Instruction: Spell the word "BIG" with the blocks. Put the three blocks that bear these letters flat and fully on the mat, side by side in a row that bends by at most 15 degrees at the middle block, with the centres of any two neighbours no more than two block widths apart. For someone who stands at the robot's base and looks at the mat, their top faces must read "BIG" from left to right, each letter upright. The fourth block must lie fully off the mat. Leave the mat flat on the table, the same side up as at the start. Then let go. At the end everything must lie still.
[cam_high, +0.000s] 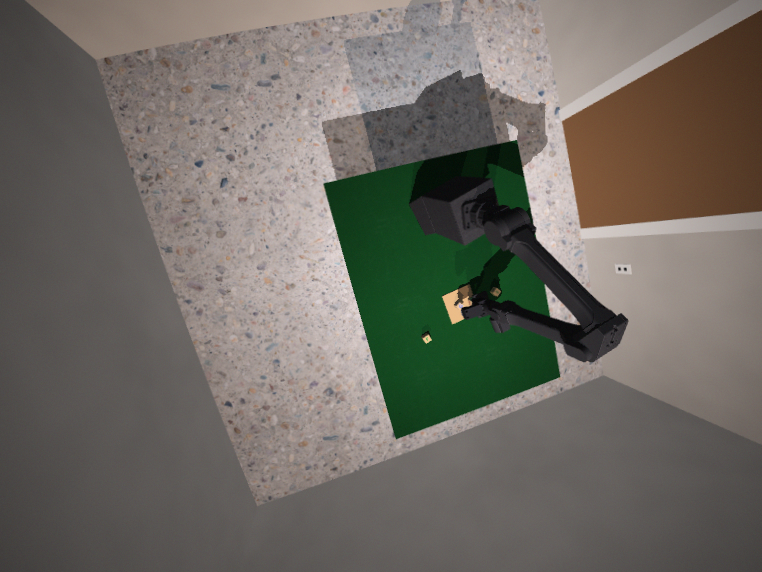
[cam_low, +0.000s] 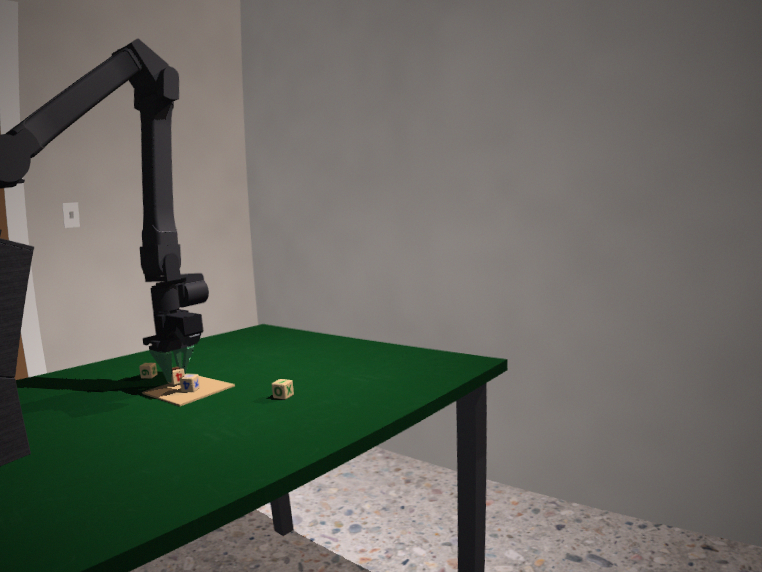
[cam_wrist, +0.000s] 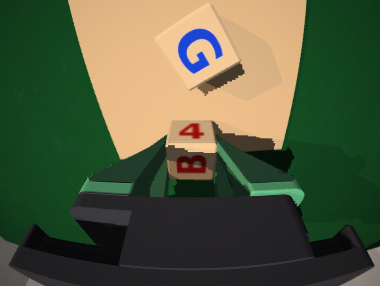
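My hand is right at the B block. From my hand the other things lie so: I block (12 cm to the left, 1 cm below, 1 cm behind); then tan mat (5 cm to the right, 2 cm below).
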